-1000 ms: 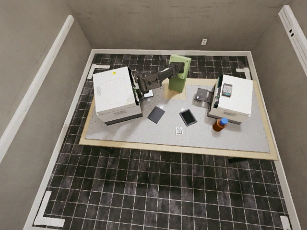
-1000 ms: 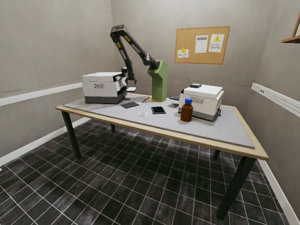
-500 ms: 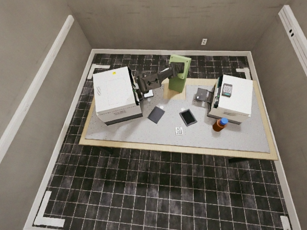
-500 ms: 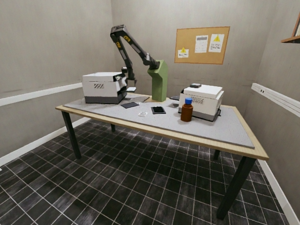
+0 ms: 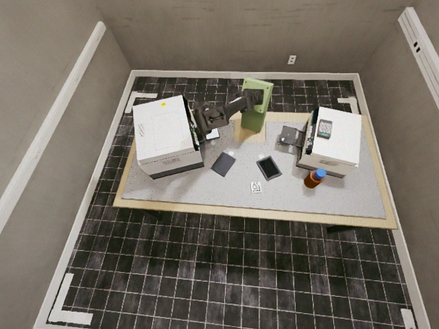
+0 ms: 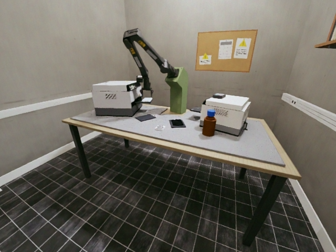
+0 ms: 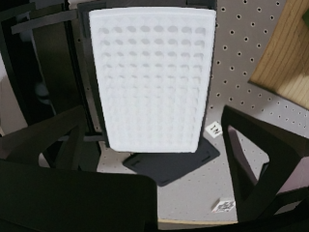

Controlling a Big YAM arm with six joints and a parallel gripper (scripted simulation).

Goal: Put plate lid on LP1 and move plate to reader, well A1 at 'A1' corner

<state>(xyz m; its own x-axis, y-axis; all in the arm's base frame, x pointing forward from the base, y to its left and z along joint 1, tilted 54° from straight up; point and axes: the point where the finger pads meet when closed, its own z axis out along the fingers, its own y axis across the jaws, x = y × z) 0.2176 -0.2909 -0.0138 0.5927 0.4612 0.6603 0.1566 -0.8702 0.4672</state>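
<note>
Right now my hand is 4 cm above the white well plate. Round my hand: brown capped bottle (69 cm to the left, 33 cm ahead, 5 cm below); then dark flat lid (42 cm to the left, 23 cm ahead, 15 cm below).
</note>
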